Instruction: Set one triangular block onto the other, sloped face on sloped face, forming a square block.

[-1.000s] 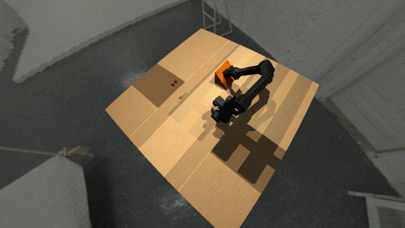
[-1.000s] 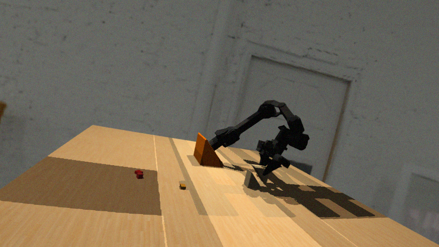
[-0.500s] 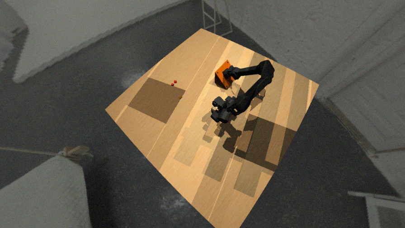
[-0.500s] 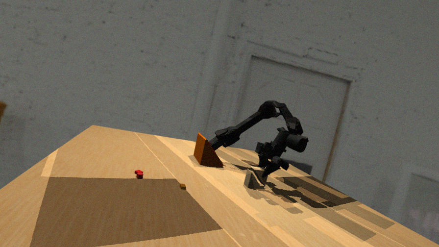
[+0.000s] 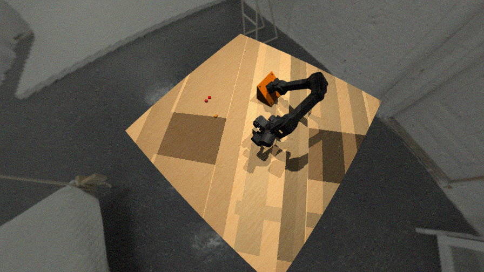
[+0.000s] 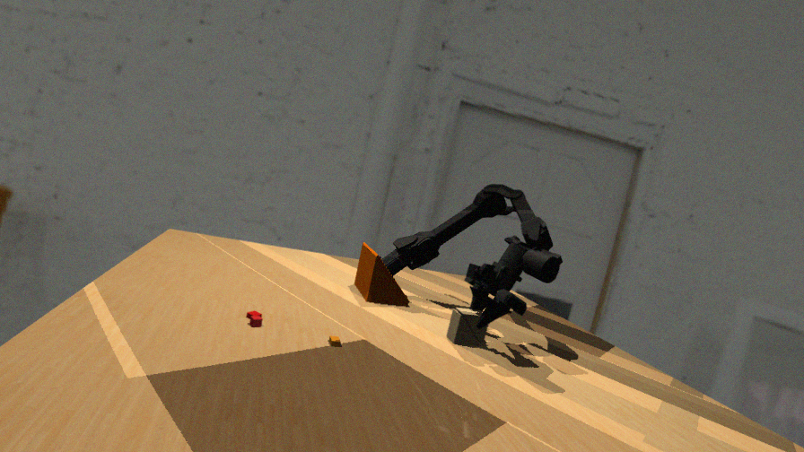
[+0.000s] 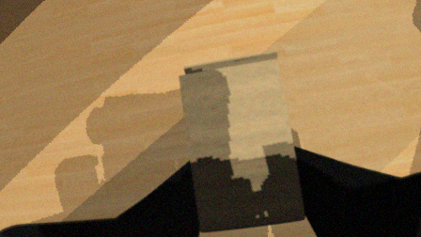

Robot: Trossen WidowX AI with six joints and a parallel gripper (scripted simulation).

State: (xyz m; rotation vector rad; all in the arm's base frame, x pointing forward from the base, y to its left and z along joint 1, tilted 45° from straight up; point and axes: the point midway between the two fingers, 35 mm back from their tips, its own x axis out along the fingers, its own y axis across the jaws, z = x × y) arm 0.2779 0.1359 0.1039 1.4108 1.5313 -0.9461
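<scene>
Right now my gripper tip is 3 cm to the left of the grey triangular block and 3 cm above it. Round my gripper tip: small yellow cube (9 cm ahead, 31 cm to the right, 4 cm below); then small brown piece (14 cm behind, 9 cm to the left, 4 cm below); then red piece (5 cm ahead, 46 cm to the right, 4 cm below).
</scene>
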